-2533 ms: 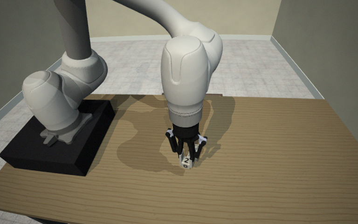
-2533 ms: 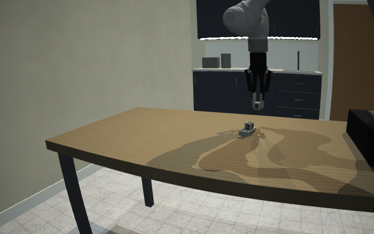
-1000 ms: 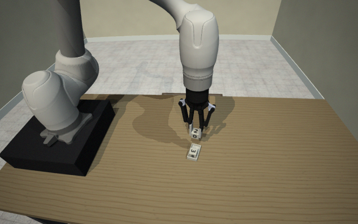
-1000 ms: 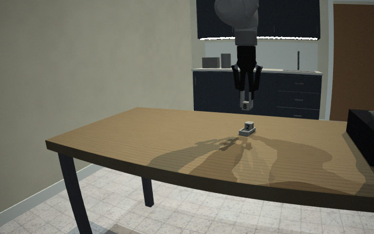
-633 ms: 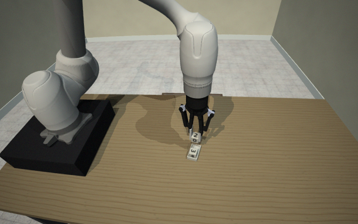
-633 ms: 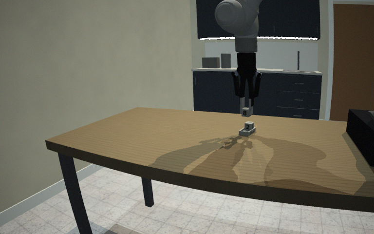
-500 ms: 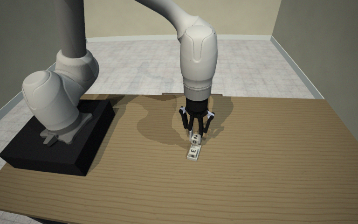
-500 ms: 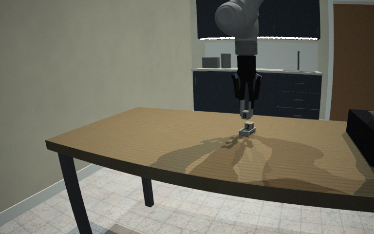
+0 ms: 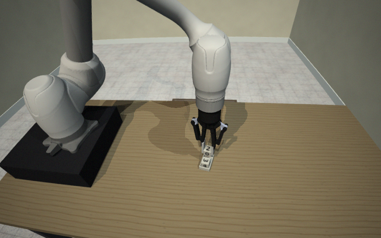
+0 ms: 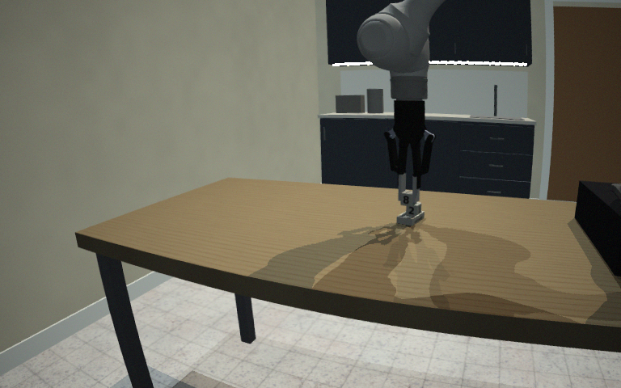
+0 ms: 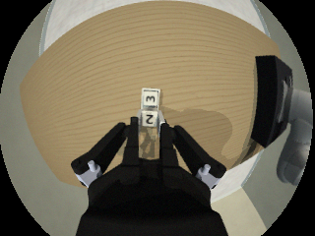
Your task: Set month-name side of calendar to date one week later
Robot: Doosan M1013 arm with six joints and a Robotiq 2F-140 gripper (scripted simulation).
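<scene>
My hand is 8 cm above the white tray and 2 cm to the left of it.
</scene>
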